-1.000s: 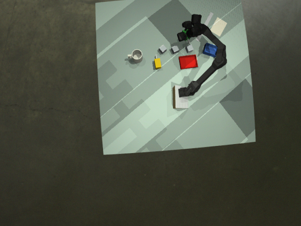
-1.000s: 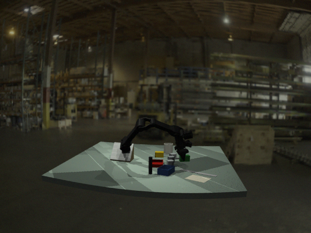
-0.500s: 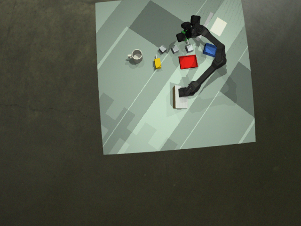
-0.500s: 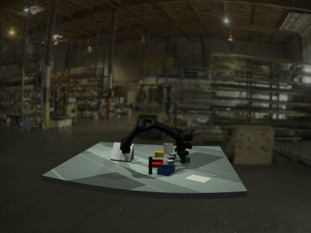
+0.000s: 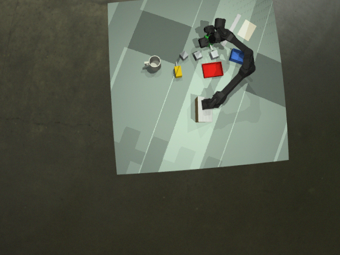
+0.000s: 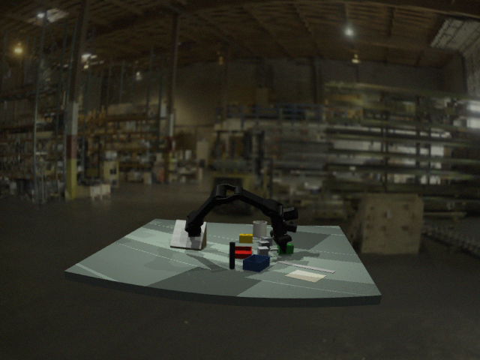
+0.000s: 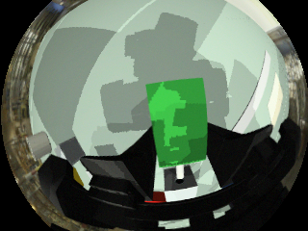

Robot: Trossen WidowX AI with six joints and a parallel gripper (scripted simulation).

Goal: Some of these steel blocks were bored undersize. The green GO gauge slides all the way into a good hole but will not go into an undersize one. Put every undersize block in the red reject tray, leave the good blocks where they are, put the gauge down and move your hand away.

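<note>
Right now the steel block is 100 mm to the left of my gripper tip and 100 mm behind it. The rest, counted from my gripper tip: red reject tray: 210 mm behind, 10 mm below; then blue bin: 200 mm to the right, 130 mm behind, 10 mm below; then green GO gauge: 20 mm behind, 10 mm above.
</note>
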